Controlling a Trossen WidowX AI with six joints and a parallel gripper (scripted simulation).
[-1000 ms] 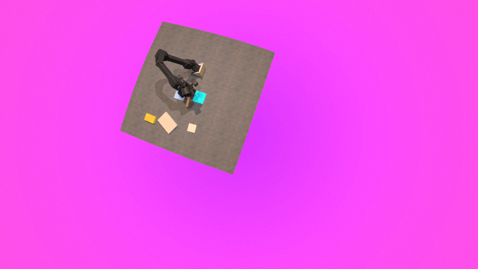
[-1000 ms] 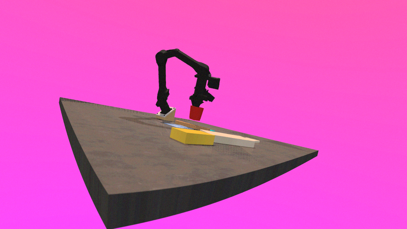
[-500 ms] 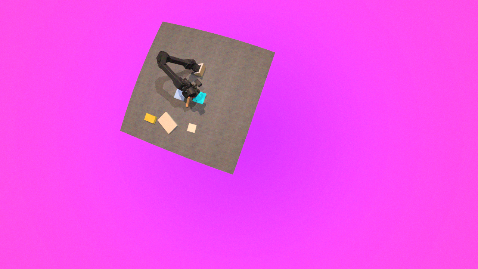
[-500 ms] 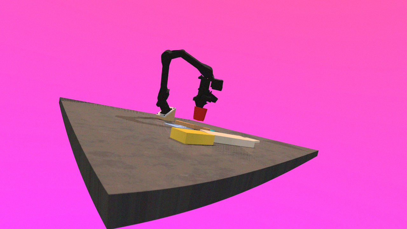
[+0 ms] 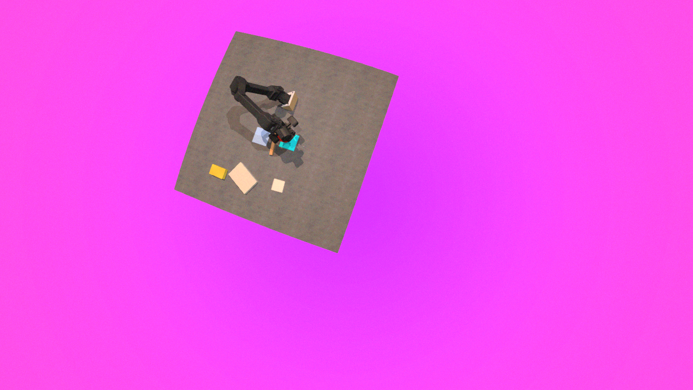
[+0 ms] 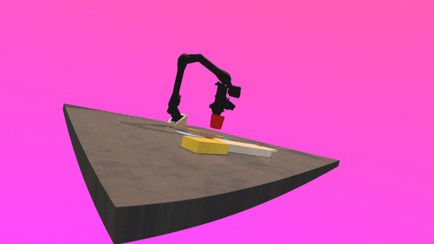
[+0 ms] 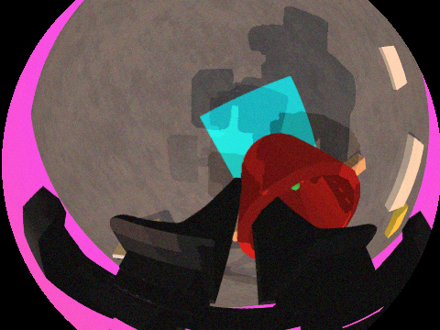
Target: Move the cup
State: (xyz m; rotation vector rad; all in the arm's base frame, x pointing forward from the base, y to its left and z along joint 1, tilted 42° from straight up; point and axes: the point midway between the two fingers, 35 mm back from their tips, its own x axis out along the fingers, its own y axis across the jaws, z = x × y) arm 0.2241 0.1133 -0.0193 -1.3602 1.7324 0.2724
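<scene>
My gripper tip is now 30 mm to the left of the green marble, 30 mm short of it and 20 mm above it. From my gripper tip the other things lie so: cyan pad 90 mm below, 30 mm ahead, 10 mm to the right; then orange bar 100 mm to the right, 80 mm below, 40 mm ahead; then red cup 30 mm ahead, 20 mm to the right.
</scene>
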